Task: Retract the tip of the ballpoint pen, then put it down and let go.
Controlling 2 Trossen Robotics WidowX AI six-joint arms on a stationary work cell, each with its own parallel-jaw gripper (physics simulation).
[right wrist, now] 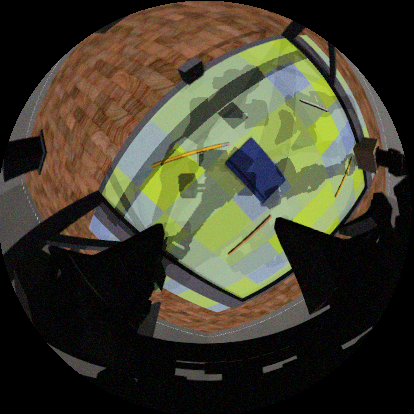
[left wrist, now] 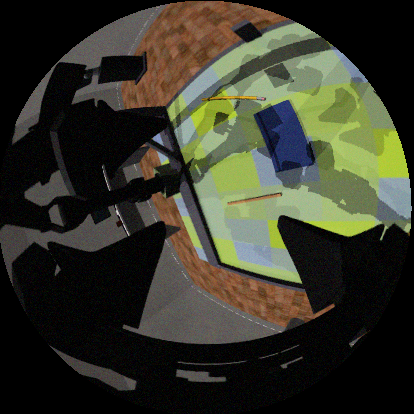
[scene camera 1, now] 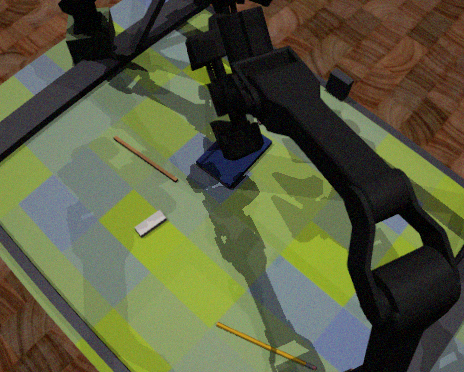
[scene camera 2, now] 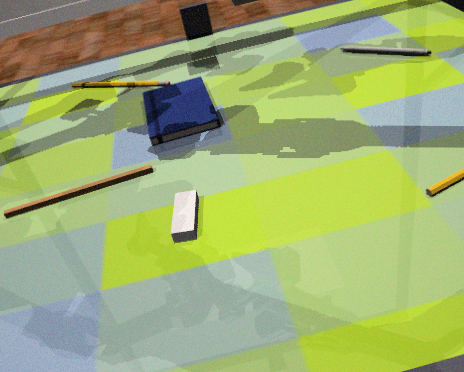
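Pixels of known places: left gripper, fingertip midpoint: (left wrist: 223,224) (scene camera 1: 203,96); right gripper, fingertip midpoint: (right wrist: 220,226) (left wrist: 148,118); left arm's base at its link origin: (right wrist: 377,156); right arm's base at its link origin: (left wrist: 159,182) (scene camera 1: 87,23).
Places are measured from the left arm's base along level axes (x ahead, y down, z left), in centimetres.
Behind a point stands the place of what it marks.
The ballpoint pen (scene camera 2: 386,50) {x 16.3, y 9.8, z -28.2 cm} (right wrist: 314,105) {x 17.0, y 9.9, z -28.8 cm}, slim and grey, lies flat on the patchwork table top, at the upper right in scene camera 2 and in the right wrist view. It does not show in scene camera 1 or the left wrist view. Whether its tip is out is too small to tell. My left gripper (left wrist: 223,224) {x 48.6, y -14.1, z -20.8 cm} is open and empty, raised above the table; its fingers are hard to make out in scene camera 1. My right gripper (right wrist: 220,226) {x 56.1, y -12.5, z -34.6 cm} is open and empty, raised above the table and well away from the pen.
A blue notebook (scene camera 1: 232,172) {x 44.2, y 9.2, z -23.3 cm} (scene camera 2: 182,107) {x 46.6, y 9.2, z -26.2 cm} (left wrist: 289,137) {x 45.9, y 9.2, z -26.8 cm} (right wrist: 256,170) {x 47.3, y 9.2, z -27.9 cm} lies near a brown stick (scene camera 1: 145,158) {x 60.2, y 9.7, z -14.5 cm} (scene camera 2: 80,191) {x 60.4, y 10.0, z -14.2 cm}. A white eraser (scene camera 1: 150,223) {x 49.0, y 9.2, z -4.6 cm} (scene camera 2: 184,212) {x 49.1, y 9.2, z -4.4 cm}, a yellow pencil (scene camera 2: 120,84) {x 55.2, y 10.0, z -41.4 cm} (left wrist: 232,98) {x 54.6, y 9.8, z -41.1 cm} and another yellow pencil (scene camera 1: 260,344) {x 18.7, y 9.8, z -0.6 cm} lie on the table. A black block (scene camera 1: 340,85) {x 39.2, y 6.2, z -54.5 cm} stands by the edge.
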